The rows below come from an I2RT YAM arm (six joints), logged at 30 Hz.
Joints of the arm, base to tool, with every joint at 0 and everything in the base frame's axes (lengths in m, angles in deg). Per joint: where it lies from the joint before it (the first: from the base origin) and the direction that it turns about. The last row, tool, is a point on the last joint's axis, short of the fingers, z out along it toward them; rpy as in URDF.
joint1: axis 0 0 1 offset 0.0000 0.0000 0.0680
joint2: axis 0 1 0 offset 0.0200 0.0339 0.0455
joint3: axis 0 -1 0 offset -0.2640 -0.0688 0.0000
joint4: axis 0 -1 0 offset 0.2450 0.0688 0.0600
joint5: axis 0 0 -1 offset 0.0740 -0.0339 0.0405
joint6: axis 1 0 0 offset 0.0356 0.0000 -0.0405
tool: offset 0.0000 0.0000 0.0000 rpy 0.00 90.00 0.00
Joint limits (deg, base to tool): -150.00..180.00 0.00..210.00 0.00..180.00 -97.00..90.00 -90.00..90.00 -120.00..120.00
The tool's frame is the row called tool.
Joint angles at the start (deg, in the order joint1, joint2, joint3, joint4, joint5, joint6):
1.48, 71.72, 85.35, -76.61, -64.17, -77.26
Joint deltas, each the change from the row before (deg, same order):
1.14, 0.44, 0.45, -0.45, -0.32, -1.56
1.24, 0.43, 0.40, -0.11, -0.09, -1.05
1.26, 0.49, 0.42, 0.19, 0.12, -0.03
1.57, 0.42, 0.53, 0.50, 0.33, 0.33
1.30, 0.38, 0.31, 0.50, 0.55, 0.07
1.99, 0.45, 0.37, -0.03, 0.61, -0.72
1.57, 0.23, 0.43, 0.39, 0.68, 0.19
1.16, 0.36, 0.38, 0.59, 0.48, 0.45
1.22, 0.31, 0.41, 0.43, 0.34, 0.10
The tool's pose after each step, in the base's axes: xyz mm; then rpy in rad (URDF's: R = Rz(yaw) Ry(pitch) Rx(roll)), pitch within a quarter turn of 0, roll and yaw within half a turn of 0. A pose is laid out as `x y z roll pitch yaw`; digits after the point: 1 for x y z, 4 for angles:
201.4 41.4 401.0 -2.5088 1.0728 -1.0399
202.1 45.9 401.4 -2.4852 1.0642 -0.9898
203.6 50.5 401.8 -2.4826 1.0613 -0.9662
204.7 56.3 403.1 -2.4770 1.0551 -0.9387
205.9 61.1 403.4 -2.4739 1.0447 -0.9183
205.8 68.4 403.2 -2.4697 1.0296 -0.8798
205.5 74.2 404.4 -2.4666 1.0175 -0.8567
206.4 78.7 405.1 -2.4657 1.0108 -0.8429
206.7 83.5 406.1 -2.4574 1.0029 -0.8182

